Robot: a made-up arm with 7 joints.
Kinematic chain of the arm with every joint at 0, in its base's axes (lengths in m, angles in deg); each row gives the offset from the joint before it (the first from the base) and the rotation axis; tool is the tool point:
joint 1: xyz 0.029 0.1 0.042 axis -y
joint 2: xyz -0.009 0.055 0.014 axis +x
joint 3: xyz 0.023 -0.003 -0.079 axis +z
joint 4: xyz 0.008 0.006 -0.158 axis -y
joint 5: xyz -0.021 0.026 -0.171 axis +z
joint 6: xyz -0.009 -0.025 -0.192 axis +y
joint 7: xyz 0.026 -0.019 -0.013 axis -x
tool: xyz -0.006 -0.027 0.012
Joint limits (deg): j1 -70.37..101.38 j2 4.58..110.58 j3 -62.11..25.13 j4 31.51..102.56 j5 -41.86..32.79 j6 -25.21..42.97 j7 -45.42..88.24
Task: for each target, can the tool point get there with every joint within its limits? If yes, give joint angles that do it. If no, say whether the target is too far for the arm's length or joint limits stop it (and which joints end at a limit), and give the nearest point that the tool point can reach.
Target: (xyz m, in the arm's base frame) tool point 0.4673 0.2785 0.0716
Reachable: yes | joints 36.83 62.12 -18.50 95.16 -9.65 8.73 -24.78
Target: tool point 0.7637 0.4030 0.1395
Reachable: no: too far | nearest point 0.6131 0.3531 0.1195 | short by 0.160 m
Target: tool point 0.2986 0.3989 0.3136
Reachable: yes | joints 38.43 96.62 6.41 88.97 7.03 -10.08 8.89
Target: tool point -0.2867 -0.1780 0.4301
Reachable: no: joint limits stop it (at a limit: joint 1, joint 2, joint 4, joint 5, joint 7) | nearest point 0.0915 -0.0583 0.3792 | short by 0.400 m
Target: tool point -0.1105 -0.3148 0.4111
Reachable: no: joint limits stop it (at a limit: joint 1, joint 2, joint 4, joint 5, joint 7) | nearest point 0.1155 -0.1353 0.3216 | short by 0.302 m
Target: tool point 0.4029 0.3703 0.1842
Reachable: yes | joints 34.14 87.59 -7.79 96.92 -15.95 -9.96 -31.03
